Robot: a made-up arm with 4 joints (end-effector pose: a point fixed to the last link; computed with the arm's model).
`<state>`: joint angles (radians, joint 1 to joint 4).
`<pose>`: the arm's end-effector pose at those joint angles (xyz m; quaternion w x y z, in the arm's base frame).
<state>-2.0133 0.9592 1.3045 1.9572</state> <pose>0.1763 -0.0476 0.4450 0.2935 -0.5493 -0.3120 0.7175</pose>
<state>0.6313 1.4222 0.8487 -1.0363</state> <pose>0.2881 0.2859 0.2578 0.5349 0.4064 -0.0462 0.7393</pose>
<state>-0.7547 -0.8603 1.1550 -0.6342</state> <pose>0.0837 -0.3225 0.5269 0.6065 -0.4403 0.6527 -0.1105</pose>
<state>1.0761 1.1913 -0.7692 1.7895</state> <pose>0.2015 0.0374 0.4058 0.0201 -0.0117 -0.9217 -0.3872</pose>
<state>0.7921 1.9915 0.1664 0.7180</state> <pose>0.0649 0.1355 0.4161 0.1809 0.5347 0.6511 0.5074</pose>
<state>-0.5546 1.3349 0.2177 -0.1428</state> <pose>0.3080 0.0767 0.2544 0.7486 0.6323 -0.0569 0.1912</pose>
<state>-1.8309 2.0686 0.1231 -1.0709</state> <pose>0.2249 -0.2848 0.5224 0.4428 0.0705 -0.8903 -0.0797</pose>
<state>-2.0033 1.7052 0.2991 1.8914</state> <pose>0.0520 0.0187 0.5096 0.2305 0.9436 0.1474 -0.1864</pose>
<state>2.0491 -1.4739 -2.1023 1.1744</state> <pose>0.2782 0.1343 0.4272 0.3505 -0.4048 0.6699 0.5144</pose>
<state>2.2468 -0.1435 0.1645 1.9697</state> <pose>0.0874 0.0863 0.4225 0.7542 -0.5627 0.3125 0.1303</pose>
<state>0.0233 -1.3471 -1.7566 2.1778</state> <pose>0.2035 -0.0809 0.5656 0.3278 0.1499 0.8367 -0.4122</pose>
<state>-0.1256 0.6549 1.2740 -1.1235</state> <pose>0.3930 -0.1249 0.2303 0.8361 -0.0967 0.1439 0.5206</pose>
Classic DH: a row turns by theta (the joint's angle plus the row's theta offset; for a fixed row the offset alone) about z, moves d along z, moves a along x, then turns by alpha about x. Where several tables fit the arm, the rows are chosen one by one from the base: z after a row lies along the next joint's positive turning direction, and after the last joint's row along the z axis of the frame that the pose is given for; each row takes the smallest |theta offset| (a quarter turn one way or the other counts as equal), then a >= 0, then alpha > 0; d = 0 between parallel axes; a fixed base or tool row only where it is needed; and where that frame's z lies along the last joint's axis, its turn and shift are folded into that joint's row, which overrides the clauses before.
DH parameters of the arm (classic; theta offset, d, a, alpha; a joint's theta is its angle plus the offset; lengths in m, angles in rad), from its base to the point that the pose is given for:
base (fixed): 0.3245 0 0.1251 0
joint 1: 1.2463 0.4422 -0.0677 1.5708
joint 2: 1.4367 0 -0.0927 3.1416
joint 3: 0.5126 -0.1959 -0.0118 -1.1764
joint 4: -0.7943 -0.1542 -0.0736 -2.4584
tool (fixed): -2.3957 -0.2616 0 0

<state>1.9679 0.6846 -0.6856 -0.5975</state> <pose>-0.1045 0.1815 0.2634 0.0367 -0.5077 -0.4818 -0.7132</pose>
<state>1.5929 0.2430 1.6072 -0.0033</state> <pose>0.3465 0.1643 0.4084 0.6026 -0.5904 -0.0194 0.5366</pose>
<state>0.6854 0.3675 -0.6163 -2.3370</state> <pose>0.3512 0.2772 0.4447 0.1597 0.4942 -0.6412 0.5648</pose>
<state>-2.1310 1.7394 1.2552 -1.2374</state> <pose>0.0421 -0.2732 0.3042 0.8518 -0.0471 -0.3901 -0.3464</pose>
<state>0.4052 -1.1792 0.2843 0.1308</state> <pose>0.3320 -0.2068 0.4961 0.7906 -0.5328 0.3012 0.0171</pose>
